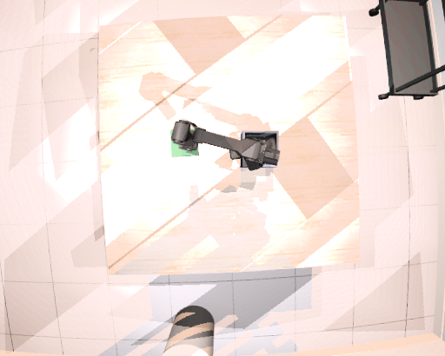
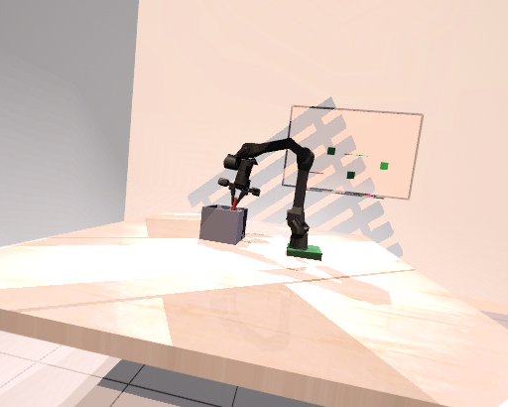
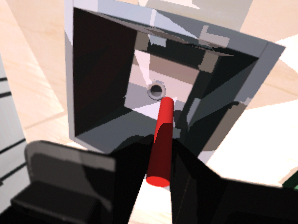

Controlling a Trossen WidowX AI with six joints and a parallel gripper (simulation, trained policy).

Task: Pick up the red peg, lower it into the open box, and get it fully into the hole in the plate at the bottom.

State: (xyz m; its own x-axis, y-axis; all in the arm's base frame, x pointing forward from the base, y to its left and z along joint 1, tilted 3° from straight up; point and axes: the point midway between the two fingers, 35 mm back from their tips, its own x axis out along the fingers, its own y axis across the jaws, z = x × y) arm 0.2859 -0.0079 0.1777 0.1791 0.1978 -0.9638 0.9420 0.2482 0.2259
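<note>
Now: gripper tip 1 cm to the left of the red peg. The rest, counted from my gripper tip: plate: 10 cm below, 4 cm ahead.
</note>
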